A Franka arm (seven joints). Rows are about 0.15 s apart.
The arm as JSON. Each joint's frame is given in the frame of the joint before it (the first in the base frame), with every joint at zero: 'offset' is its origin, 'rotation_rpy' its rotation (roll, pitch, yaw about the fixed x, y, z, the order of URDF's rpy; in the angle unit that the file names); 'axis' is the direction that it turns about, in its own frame. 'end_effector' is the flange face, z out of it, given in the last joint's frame.
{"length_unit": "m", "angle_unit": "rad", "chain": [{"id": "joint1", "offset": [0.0, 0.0, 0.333], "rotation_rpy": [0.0, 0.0, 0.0], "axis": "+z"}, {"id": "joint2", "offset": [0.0, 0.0, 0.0], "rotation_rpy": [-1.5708, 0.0, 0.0], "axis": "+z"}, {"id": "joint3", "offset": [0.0, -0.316, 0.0], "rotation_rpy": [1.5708, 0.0, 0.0], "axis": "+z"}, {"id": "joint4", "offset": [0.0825, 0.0, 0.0], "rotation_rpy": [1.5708, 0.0, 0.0], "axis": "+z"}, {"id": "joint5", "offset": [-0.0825, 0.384, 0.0], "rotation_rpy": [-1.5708, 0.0, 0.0], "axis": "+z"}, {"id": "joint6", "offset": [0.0, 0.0, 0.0], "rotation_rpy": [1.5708, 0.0, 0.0], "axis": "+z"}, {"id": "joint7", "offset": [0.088, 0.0, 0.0], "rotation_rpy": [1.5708, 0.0, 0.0], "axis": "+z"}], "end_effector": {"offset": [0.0, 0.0, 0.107], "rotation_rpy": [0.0, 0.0, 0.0]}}
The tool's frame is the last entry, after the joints.
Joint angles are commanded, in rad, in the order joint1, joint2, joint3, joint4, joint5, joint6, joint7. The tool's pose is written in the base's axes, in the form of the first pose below.
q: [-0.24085 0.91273 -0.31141 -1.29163 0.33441 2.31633 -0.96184]
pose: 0.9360 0.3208 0.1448 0.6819; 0.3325 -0.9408 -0.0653 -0.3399; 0.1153 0.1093 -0.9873 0.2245; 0 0 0 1
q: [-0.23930 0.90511 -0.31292 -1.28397 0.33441 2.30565 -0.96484]
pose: 0.9335 0.3257 0.1501 0.6842; 0.3380 -0.9389 -0.0647 -0.3392; 0.1199 0.1112 -0.9865 0.2327; 0 0 0 1
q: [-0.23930 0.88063 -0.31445 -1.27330 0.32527 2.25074 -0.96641]
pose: 0.9319 0.3367 0.1346 0.6846; 0.3457 -0.9370 -0.0497 -0.3375; 0.1094 0.0929 -0.9897 0.2504; 0 0 0 1
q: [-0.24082 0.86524 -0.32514 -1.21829 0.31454 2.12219 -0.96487]
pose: 0.9319 0.3524 0.0858 0.6860; 0.3551 -0.9347 -0.0176 -0.3365; 0.0740 0.0469 -0.9962 0.2757; 0 0 0 1
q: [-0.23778 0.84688 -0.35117 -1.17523 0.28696 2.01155 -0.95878]
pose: 0.9330 0.3586 0.0311 0.6816; 0.3592 -0.9331 -0.0179 -0.3410; 0.0226 0.0279 -0.9994 0.3020; 0 0 0 1
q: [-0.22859 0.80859 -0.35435 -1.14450 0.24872 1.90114 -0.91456]
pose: 0.9388 0.3441 -0.0174 0.6797; 0.3439 -0.9389 -0.0120 -0.3313; -0.0204 0.0053 -0.9998 0.3350; 0 0 0 1
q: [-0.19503 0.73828 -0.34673 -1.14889 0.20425 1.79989 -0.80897]
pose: 0.9551 0.2901 -0.0598 0.6783; 0.2902 -0.9569 -0.0058 -0.3023; -0.0589 -0.0118 -0.9982 0.3750; 0 0 0 1
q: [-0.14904 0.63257 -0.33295 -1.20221 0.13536 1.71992 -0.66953]
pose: 0.9718 0.2123 -0.1029 0.6681; 0.2114 -0.9772 -0.0195 -0.2669; -0.1047 -0.0028 -0.9945 0.4181; 0 0 0 1
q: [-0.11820 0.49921 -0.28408 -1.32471 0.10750 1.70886 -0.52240]
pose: 0.9871 0.1253 -0.1000 0.6524; 0.1268 -0.9919 0.0092 -0.2248; -0.0980 -0.0218 -0.9949 0.4481; 0 0 0 1
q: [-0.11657 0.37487 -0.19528 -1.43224 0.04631 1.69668 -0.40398]
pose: 0.9900 0.0925 -0.1062 0.6350; 0.0937 -0.9956 0.0068 -0.1803; -0.1051 -0.0167 -0.9943 0.4748; 0 0 0 1
